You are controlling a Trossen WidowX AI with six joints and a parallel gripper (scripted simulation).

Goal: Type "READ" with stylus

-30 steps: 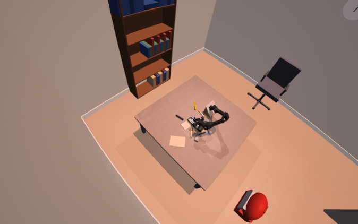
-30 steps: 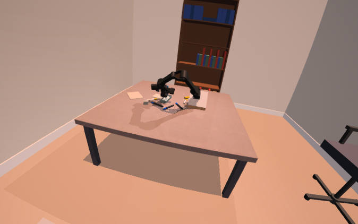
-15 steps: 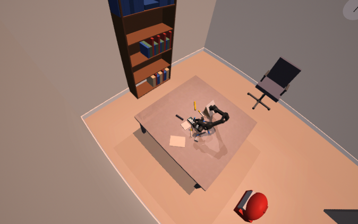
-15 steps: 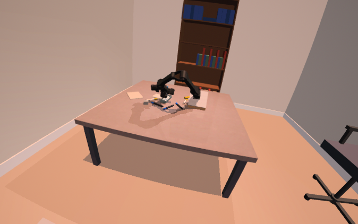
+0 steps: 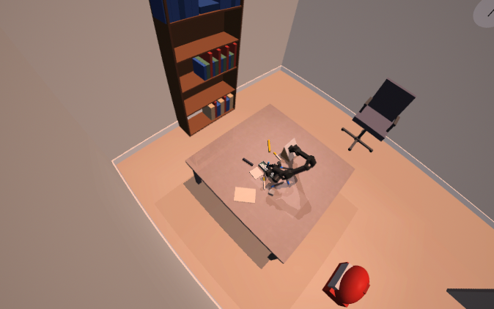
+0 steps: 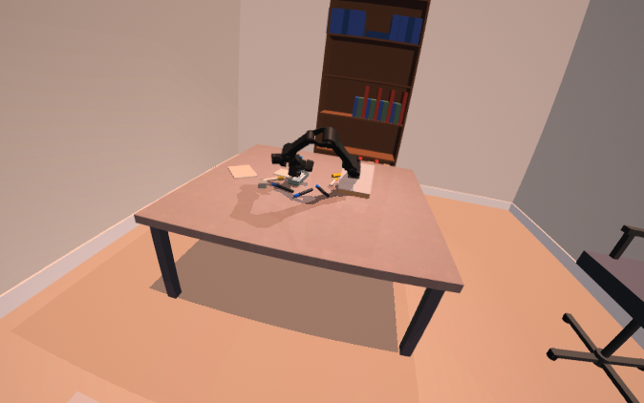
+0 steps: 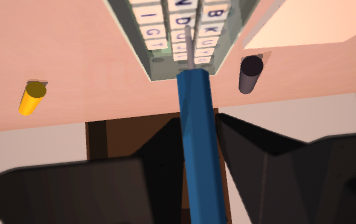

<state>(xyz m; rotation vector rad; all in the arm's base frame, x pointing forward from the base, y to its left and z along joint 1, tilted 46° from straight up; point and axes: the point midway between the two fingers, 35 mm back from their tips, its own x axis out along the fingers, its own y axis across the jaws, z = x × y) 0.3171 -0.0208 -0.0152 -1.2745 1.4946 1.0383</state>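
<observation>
The blue stylus lies 10 mm below my gripper tip. The rest, counted from my gripper tip: yellow pen: 240 mm behind, 160 mm to the right, 60 mm below; grey eraser: 200 mm to the left, 160 mm ahead, 60 mm below; dark cylinder: 180 mm to the right, 70 mm ahead, 60 mm below.
</observation>
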